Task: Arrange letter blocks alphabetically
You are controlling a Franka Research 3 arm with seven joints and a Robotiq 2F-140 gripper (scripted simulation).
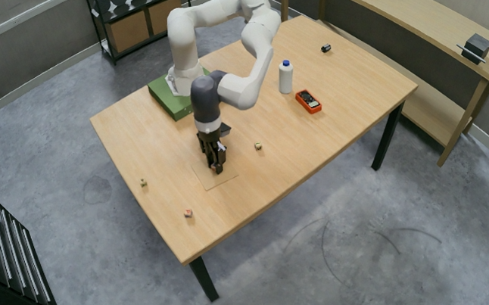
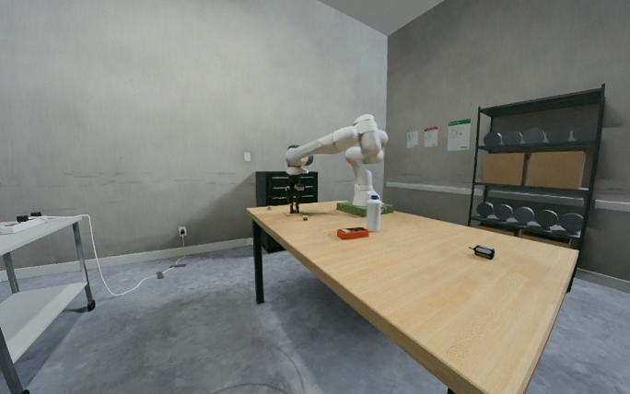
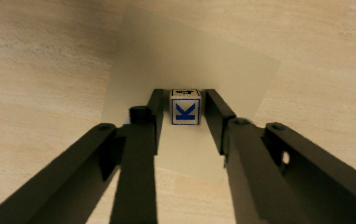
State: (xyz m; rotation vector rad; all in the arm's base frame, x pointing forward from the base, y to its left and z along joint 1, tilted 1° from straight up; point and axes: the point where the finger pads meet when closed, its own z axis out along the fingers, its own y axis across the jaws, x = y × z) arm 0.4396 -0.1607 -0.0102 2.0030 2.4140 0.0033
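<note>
Now: the tan mat 10 mm to the right of my hand and 40 mm below it. Round my hand: white bottle 180 mm behind, 520 mm to the left, 40 mm above; block 20 mm ahead, 190 mm to the left, 20 mm below; orange meter 40 mm behind, 530 mm to the left, 20 mm below.
</note>
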